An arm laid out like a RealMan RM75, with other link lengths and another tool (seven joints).
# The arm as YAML. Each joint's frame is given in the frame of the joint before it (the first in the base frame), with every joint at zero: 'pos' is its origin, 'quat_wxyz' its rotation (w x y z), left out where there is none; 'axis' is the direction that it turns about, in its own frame. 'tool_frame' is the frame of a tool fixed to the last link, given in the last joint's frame.
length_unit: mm
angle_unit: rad
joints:
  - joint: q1
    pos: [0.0, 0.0, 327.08]
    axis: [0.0, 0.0, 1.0]
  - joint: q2
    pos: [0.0, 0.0, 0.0]
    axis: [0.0, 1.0, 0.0]
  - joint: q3
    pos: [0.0, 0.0, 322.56]
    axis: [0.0, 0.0, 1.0]
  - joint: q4
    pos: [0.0, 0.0, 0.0]
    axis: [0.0, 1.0, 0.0]
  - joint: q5
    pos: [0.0, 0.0, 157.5]
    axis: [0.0, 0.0, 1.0]
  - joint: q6
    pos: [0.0, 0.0, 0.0]
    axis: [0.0, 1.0, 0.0]
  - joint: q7
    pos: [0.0, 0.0, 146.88]
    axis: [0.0, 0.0, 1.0]
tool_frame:
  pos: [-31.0, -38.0, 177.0]
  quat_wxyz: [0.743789, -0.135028, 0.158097, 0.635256]
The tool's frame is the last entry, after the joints.
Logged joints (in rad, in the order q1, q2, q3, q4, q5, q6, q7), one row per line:
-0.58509, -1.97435, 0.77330, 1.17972, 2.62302, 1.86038, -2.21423
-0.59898, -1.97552, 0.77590, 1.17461, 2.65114, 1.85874, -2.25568
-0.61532, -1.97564, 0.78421, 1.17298, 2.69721, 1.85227, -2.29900
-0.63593, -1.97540, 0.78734, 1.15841, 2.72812, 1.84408, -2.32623
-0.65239, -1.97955, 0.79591, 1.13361, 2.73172, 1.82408, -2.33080
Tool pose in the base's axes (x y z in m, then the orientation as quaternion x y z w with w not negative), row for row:
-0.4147, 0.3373, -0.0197, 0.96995, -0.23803, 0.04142, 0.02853
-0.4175, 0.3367, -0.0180, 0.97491, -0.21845, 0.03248, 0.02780
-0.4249, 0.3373, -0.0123, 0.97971, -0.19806, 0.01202, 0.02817
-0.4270, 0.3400, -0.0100, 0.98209, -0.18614, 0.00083, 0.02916
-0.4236, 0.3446, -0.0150, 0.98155, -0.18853, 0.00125, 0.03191
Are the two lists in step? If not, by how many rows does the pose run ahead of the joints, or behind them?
They are in step.
